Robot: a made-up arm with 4 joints.
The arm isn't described. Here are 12 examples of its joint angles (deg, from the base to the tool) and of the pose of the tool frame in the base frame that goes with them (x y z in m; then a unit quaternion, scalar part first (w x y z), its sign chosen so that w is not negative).
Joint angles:
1: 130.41 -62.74 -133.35 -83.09
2: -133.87 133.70 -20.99 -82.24
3: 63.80 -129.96 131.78 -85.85
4: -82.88 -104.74 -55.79 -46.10
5: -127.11 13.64 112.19 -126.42
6: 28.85 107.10 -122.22 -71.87
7: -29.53 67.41 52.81 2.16
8: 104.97 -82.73 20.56 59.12
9: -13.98 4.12 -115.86 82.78
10: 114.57 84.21 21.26 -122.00
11: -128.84 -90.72 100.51 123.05
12: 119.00 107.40 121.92 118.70
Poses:
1: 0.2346 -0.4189 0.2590 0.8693 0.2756 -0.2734 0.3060
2: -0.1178 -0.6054 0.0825 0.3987 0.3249 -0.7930 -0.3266
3: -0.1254 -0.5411 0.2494 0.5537 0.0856 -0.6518 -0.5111
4: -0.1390 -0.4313 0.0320 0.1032 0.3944 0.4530 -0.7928
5: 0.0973 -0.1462 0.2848 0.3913 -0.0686 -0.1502 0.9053
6: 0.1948 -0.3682 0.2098 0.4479 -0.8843 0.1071 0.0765
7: 0.0857 -0.3383 0.3775 0.8068 0.3621 0.1747 -0.4330
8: 0.2193 -0.4007 0.4891 0.5403 0.0570 0.7995 0.2564
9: 0.0125 -0.0079 0.1654 0.3028 0.5775 -0.6975 -0.2971
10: -0.0765 -0.5903 -0.0645 0.5378 0.3649 0.7598 0.0209
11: 0.2770 -0.3474 -0.1893 0.0637 -0.1571 -0.6503 -0.7405
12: -0.1779 -0.5716 -0.1684 0.8461 0.4285 -0.2778 0.1525
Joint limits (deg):
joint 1: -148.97..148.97
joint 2: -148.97..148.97
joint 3: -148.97..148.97
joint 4: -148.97..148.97
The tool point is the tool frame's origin. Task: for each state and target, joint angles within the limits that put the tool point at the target. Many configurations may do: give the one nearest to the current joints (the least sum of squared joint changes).
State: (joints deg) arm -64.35 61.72 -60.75 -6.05
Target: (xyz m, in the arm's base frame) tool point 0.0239 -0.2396 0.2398
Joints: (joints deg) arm -47.46 38.03 -81.56 -11.34
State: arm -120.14 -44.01 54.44 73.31
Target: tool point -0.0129 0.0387 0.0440
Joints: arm -115.31 -23.28 34.03 128.40
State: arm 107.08 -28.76 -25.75 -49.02
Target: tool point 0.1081 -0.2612 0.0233
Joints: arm 108.38 9.65 -26.15 -74.57
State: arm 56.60 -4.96 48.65 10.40
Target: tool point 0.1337 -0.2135 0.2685
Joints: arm 90.07 -24.29 44.25 2.02
